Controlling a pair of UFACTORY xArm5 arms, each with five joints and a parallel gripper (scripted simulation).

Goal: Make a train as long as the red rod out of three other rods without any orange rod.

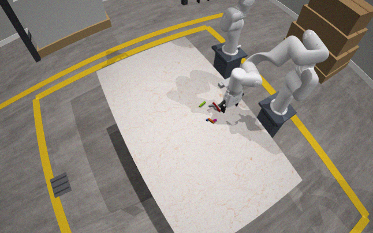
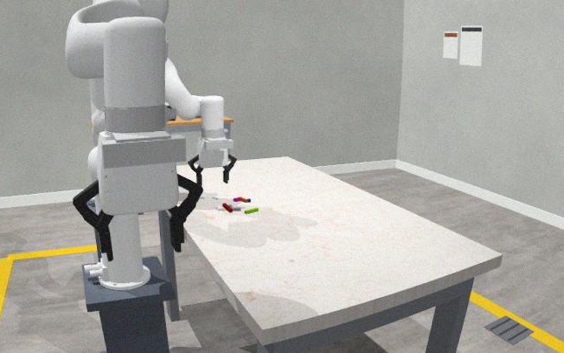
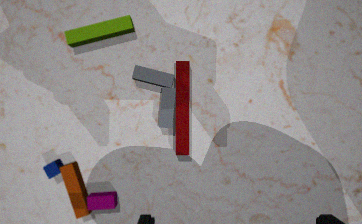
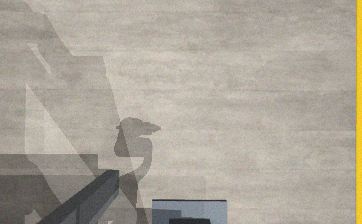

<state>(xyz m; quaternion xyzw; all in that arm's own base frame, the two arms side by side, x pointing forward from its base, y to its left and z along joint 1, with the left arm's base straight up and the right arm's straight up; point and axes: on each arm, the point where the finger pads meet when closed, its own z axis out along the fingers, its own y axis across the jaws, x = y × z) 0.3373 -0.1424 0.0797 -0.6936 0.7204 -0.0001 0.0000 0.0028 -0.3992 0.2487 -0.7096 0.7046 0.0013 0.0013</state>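
Now: the red rod 30 mm ahead of my left hand, 70 mm to the right of it and 70 mm below it. From my left hand the other things lie so: orange rod (110 mm ahead, 70 mm below); then blue rod (120 mm ahead, 20 mm to the right, 70 mm below); then magenta rod (90 mm ahead, 70 mm below).
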